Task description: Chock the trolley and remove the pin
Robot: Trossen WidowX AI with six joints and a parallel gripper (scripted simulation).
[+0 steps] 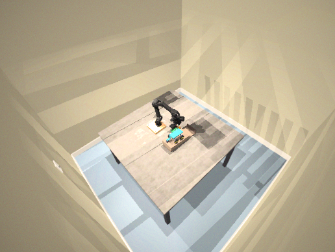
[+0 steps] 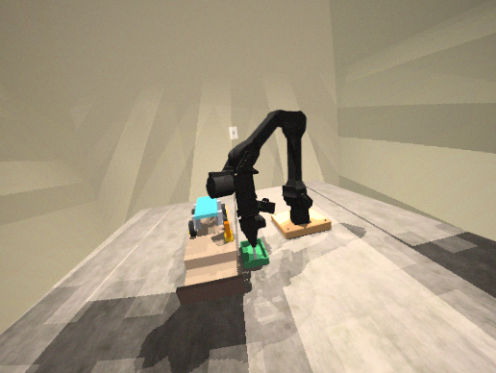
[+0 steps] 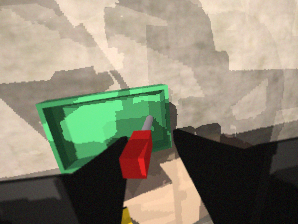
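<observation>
Right now the green tray is 30 mm to the right of my gripper tip and 60 mm below it. Also, from my gripper tip: ramp lip (110 mm ahead, 130 mm to the left, 20 mm below); then yellow chock (70 mm ahead, 50 mm to the right, 30 mm above); then red-headed stop pin (right at my gripper tip).
</observation>
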